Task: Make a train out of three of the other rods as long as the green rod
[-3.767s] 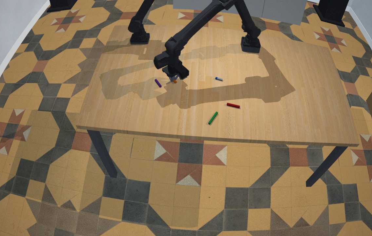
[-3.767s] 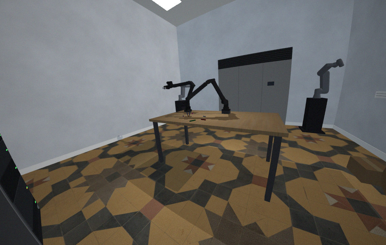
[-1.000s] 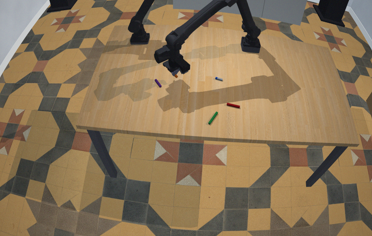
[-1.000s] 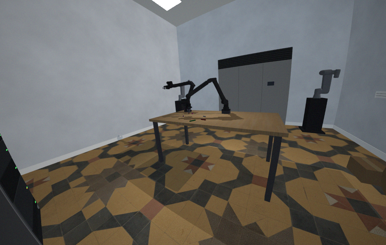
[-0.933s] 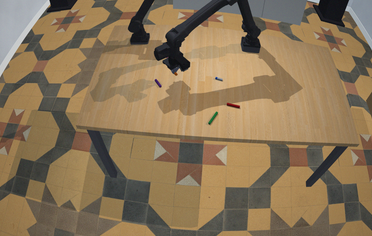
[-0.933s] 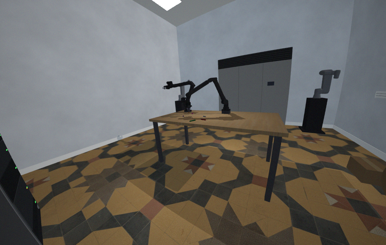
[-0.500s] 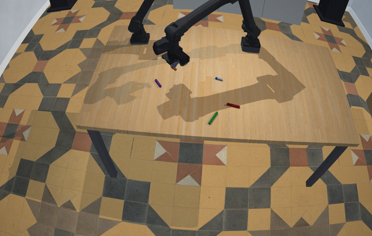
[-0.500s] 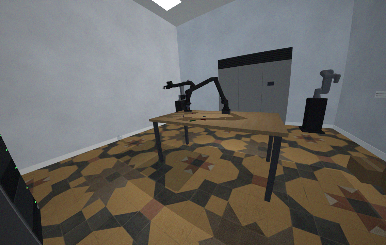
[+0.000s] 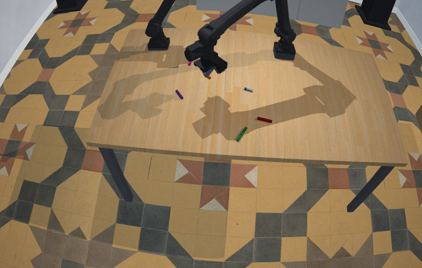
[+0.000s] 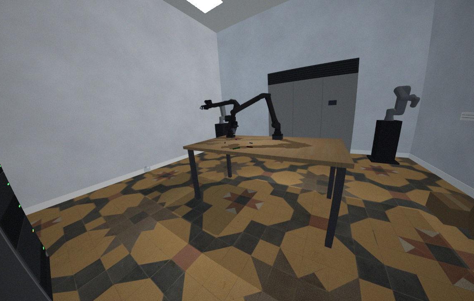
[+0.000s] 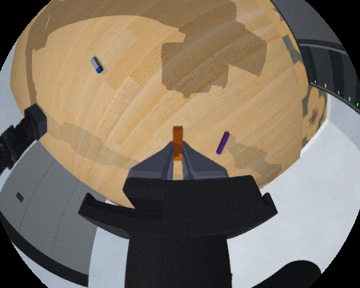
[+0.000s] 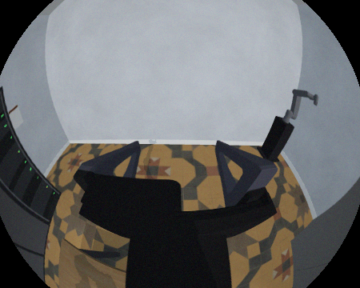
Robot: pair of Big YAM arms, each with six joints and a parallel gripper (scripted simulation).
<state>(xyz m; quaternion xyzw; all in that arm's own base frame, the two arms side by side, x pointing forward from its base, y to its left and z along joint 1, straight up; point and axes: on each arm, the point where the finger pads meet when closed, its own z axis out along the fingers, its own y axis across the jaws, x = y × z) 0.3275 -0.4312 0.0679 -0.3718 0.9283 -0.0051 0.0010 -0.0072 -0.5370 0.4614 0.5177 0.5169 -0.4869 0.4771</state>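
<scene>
Right now my left hand is 210 mm to the right of the grey rod, 110 mm above it and 30 mm past it. Also, from my left hand: magenta rod 190 mm behind, 110 mm to the right, 110 mm below; then purple rod 130 mm to the right, 110 mm below, 30 mm ahead; then blue rod 190 mm to the left, 110 mm below, 40 mm behind.
</scene>
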